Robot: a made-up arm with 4 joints.
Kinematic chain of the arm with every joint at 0, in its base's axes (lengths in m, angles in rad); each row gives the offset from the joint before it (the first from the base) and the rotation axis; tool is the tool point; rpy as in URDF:
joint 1: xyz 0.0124 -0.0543 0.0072 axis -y
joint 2: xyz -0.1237 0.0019 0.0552 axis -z
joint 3: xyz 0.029 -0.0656 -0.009 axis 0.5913 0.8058 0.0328
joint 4: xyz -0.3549 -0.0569 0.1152 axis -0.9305 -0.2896 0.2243
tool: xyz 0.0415 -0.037 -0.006 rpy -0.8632 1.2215 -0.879
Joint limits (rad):
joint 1: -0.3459..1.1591
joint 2: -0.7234..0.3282
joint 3: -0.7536..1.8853
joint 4: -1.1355..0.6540
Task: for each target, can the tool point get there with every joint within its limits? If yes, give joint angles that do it. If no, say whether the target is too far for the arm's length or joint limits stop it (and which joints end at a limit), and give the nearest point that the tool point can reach.
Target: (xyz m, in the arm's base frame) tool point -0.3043 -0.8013 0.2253
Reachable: no: too far | nearest point -0.2155 -0.4317 0.1642 | short by 0.385 m
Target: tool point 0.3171 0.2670 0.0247
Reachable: no: joint limits stop it (at a limit: joint 1, joint 2, joint 3, joint 4) | nearest point 0.2291 -0.3131 0.1254 | short by 0.595 m
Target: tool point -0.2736 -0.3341 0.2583
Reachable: yes | joints 0.0262 0.2247 1.3005 -0.2499
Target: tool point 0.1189 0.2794 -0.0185
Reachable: no: joint limits stop it (at a limit: joint 1, joint 2, joint 3, joint 4) | nearest point -0.1091 -0.0889 -0.4234 | short by 0.593 m
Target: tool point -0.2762 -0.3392 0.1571
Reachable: yes | joints 0.3652 -0.4890 0.4970 0.2011
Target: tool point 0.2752 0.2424 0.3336
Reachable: no: joint limits stop it (at a limit: joint 2, joint 3, joint 4) | nearest point 0.1672 -0.3131 0.1995 | short by 0.582 m
